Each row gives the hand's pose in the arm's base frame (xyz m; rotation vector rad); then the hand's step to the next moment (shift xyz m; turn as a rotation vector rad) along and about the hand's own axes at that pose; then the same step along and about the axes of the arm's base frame.
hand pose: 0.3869 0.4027 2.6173 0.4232 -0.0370 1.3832
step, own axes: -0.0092 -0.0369 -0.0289 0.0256 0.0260 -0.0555
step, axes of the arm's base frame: 0.0271 -0.0042 -0.0391 -0.0319 0.0446 -0.0374
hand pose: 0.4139 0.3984 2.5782 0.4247 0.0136 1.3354
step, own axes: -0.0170 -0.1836 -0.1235 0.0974 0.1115 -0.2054
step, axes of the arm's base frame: 0.1370 -0.0110 -0.1742 -0.1319 0.1703 -0.1331
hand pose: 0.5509 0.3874 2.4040 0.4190 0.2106 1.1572
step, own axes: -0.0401 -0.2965 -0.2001 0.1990 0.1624 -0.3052
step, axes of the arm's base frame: 0.1589 -0.0941 -0.3090 -0.1719 0.3018 -0.1963
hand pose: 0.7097 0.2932 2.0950 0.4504 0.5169 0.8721
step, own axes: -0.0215 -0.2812 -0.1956 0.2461 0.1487 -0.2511
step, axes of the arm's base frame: 0.0407 -0.1451 -0.3084 -0.1062 0.3234 -0.1727
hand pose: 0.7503 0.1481 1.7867 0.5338 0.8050 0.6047
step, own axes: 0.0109 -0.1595 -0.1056 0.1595 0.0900 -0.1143
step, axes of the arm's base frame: -0.0309 -0.0837 -0.1695 -0.0289 0.1951 -0.0879
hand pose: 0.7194 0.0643 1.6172 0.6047 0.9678 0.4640
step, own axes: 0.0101 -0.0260 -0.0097 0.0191 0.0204 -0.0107
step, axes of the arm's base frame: -0.0009 -0.0106 -0.0276 -0.0018 0.0297 -0.0029
